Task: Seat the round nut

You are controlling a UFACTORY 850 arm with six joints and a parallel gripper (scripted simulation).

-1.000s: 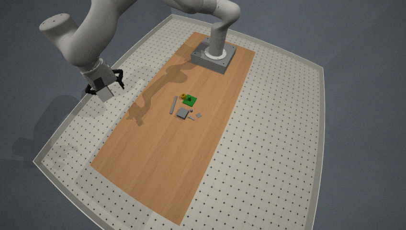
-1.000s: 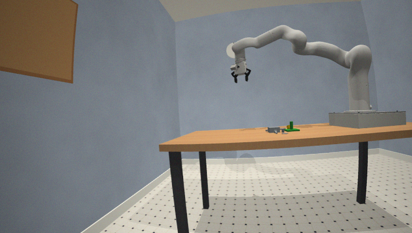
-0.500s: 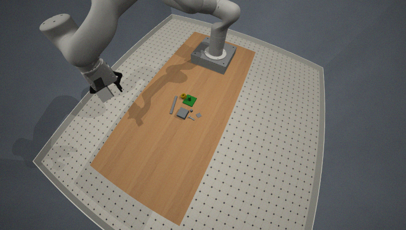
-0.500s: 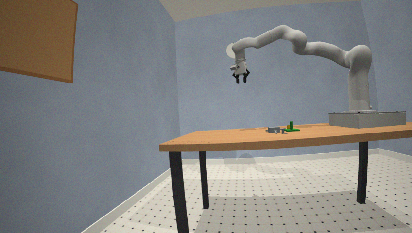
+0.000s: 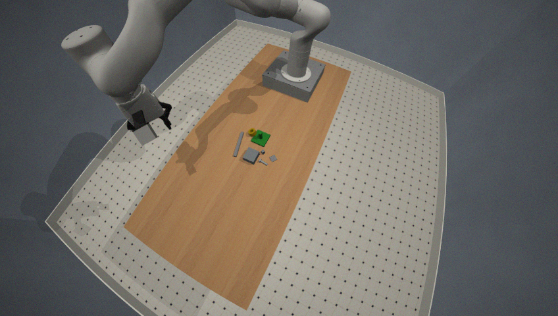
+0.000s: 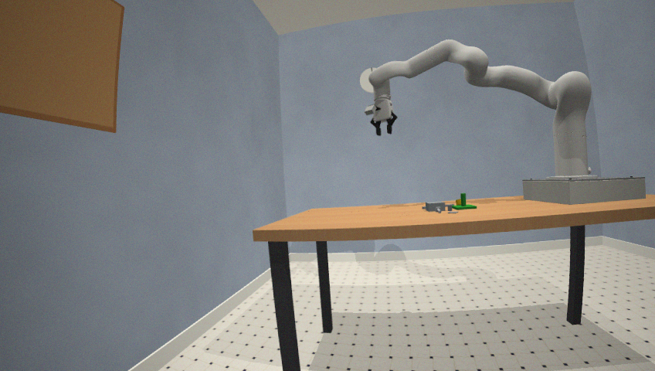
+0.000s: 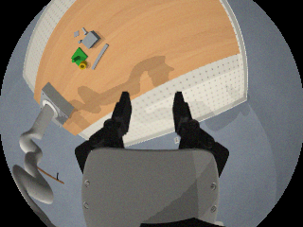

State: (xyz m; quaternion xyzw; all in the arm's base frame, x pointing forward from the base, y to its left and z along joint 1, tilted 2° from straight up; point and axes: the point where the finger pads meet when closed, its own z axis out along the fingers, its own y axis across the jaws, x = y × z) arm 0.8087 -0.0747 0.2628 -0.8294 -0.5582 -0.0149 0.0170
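Now: the long grey bar 37 cm below my hand, 23 cm behind it and 8 cm to the left of it. From my hand the other things lie so: grey block 36 cm below, 21 cm behind, 18 cm to the left; then small grey bolt 37 cm below, 24 cm to the left, 22 cm behind; then small grey plate 38 cm below, 28 cm to the left, 27 cm behind.
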